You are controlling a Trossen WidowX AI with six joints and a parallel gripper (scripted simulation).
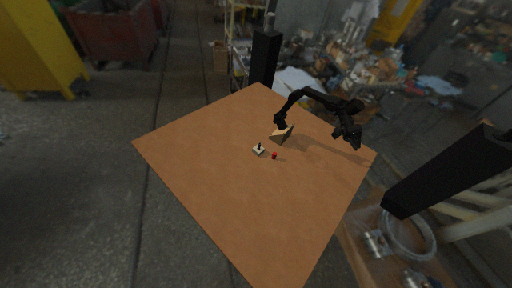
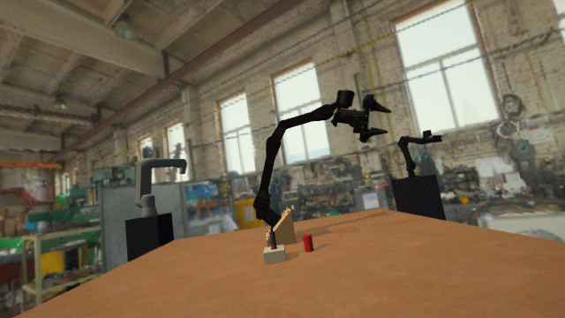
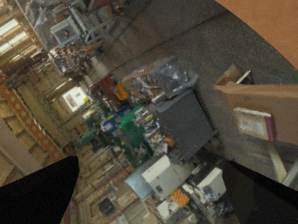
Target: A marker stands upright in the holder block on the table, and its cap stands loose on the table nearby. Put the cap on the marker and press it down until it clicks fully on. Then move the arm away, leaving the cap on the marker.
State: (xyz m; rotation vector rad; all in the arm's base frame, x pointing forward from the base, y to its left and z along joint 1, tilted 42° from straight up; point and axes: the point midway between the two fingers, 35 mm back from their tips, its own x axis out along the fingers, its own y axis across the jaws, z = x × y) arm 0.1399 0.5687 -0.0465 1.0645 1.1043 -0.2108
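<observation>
The red cap is 5 cm ahead of my gripper tip, 38 cm to the right of it and 37 cm below it. The rest, counted from my gripper tip: holder block 9 cm ahead, 49 cm to the right, 38 cm below.
</observation>
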